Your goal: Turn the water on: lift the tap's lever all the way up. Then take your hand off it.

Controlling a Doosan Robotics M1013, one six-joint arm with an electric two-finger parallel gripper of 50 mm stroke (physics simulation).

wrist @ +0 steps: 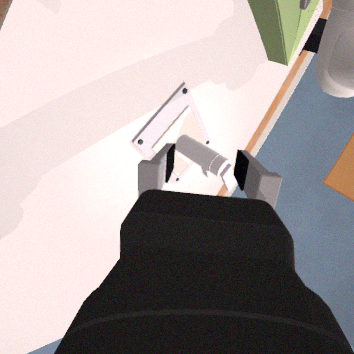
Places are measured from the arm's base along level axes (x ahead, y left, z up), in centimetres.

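Pixels of known places: gripper, fingertip midpoint: (204, 158).
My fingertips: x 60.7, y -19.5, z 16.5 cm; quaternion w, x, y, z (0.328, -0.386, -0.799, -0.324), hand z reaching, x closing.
Ahead of a thing's pixels: the offset from my fingertips to its middle. "spot": to the spot under its first point. Level surfaces: height alone.
The tap @[spot: dy +24.8, dx -3.2, dz -15.9 cm] (195, 149) shows in the wrist view as a short grey cylinder slanting down to the right, with a collar near its lower right end. A small pale flat piece @[spot: dy +31.7, dx -2.0, dz -7.7 cm] (228, 179), which looks like its lever, sticks out beyond the collar near the right finger. Its tilt is hard to tell from above. My gripper (204, 158) is open. In the view its two dark-padded fingers stand on either side of the tap's outer end, with gaps showing at both sides. The dark gripper body hides what lies below.
A white four-cornered frame @[dy +27.2, dx -3.1, dz -22.7 cm] (162, 118) with dark screws surrounds the tap on the pale table top @[dz -23.3 cm] (75, 165). A green box (280, 35) stands at the upper right, near the table's wooden edge (275, 110). A grey rounded object (340, 62) and an orange-brown panel (345, 172) are at the right.
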